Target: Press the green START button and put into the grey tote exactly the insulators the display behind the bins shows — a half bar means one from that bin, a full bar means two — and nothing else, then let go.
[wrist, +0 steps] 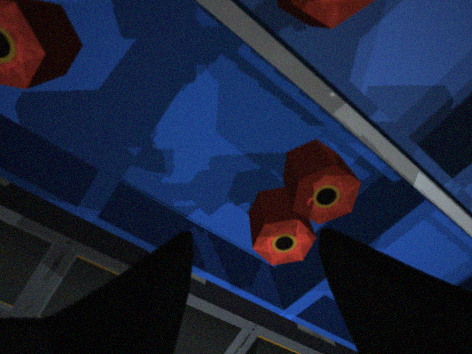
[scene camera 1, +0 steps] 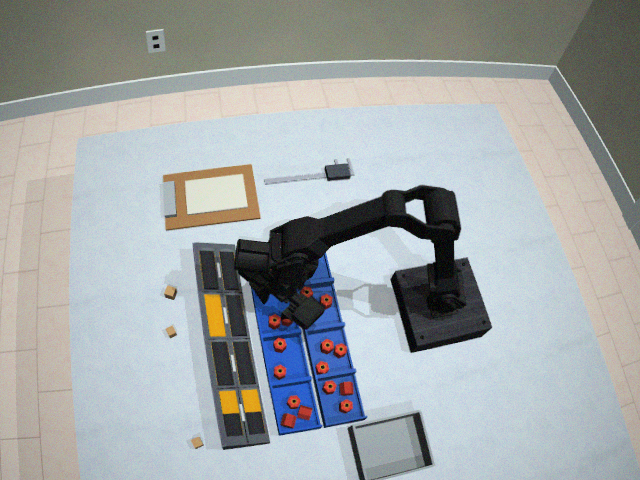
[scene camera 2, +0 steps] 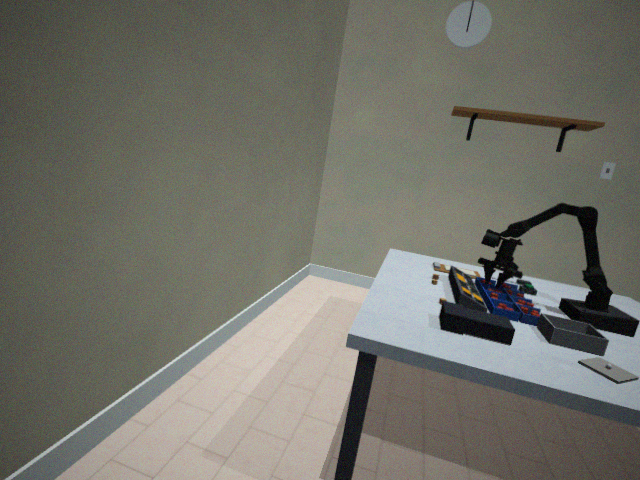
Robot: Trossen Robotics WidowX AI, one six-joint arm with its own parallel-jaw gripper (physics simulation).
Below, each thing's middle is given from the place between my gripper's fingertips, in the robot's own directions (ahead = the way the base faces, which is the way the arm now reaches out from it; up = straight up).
Labels:
I see the grey tote [scene camera 1: 402,439] 200 mm behind my hand, 330 mm to the left of it and 20 mm below it. Round my hand: grey tool [scene camera 1: 337,171] (140 mm behind, 380 mm to the right, 30 mm below).

